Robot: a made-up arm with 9 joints. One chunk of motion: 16 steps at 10 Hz.
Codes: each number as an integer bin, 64 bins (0 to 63) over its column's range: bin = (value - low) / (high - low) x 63, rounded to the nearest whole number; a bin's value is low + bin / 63 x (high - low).
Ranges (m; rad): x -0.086..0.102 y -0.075..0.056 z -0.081..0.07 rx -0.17..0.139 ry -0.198..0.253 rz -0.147..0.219
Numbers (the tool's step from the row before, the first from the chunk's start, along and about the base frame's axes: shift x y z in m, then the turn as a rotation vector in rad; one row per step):
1: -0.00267 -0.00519 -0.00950 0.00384 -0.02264 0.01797
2: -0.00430 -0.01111 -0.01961 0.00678 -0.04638 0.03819
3: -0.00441 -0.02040 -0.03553 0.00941 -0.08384 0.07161
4: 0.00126 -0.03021 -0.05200 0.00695 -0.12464 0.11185
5: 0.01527 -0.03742 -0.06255 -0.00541 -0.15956 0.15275
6: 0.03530 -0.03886 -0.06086 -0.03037 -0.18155 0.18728
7: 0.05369 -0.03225 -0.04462 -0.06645 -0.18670 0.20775
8: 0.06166 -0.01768 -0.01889 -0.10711 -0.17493 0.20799
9: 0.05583 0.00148 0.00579 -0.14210 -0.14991 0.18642
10: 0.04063 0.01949 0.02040 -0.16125 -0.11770 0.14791
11: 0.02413 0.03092 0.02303 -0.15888 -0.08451 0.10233
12: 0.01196 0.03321 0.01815 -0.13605 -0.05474 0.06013
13: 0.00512 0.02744 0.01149 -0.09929 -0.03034 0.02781
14: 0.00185 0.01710 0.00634 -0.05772 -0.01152 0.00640
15: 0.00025 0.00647 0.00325 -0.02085 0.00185 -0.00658
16: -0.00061 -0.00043 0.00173 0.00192 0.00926 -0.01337
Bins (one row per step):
1: 28 34 30 35 24 28
2: 27 31 26 36 21 32
3: 27 26 19 37 16 38
4: 29 22 12 36 10 45
5: 34 18 8 34 5 52
6: 41 17 8 28 2 58
7: 47 21 15 21 2 61
8: 49 28 26 13 3 61
9: 48 37 36 6 7 57
10: 42 45 42 2 11 51
11: 37 51 43 2 16 43
12: 33 52 41 7 20 36
13: 31 49 39 14 23 30
14: 29 44 36 23 26 26
15: 29 39 35 30 28 24
16: 29 36 35 35 29 23

